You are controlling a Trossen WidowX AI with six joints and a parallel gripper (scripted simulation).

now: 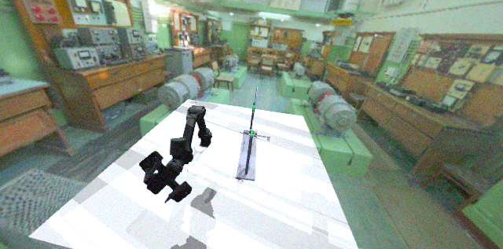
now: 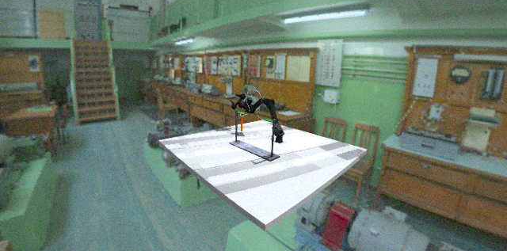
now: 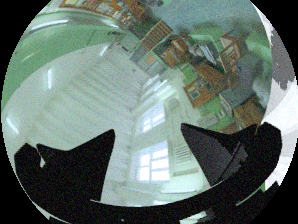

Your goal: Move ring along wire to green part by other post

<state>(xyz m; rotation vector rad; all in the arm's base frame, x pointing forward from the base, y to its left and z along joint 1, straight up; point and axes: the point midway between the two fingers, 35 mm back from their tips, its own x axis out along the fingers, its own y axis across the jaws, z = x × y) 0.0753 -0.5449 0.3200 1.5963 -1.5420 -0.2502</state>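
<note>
My gripper tip is 440 mm to the right of the ring with orange handle, 240 mm short of it and 110 mm above it.
</note>
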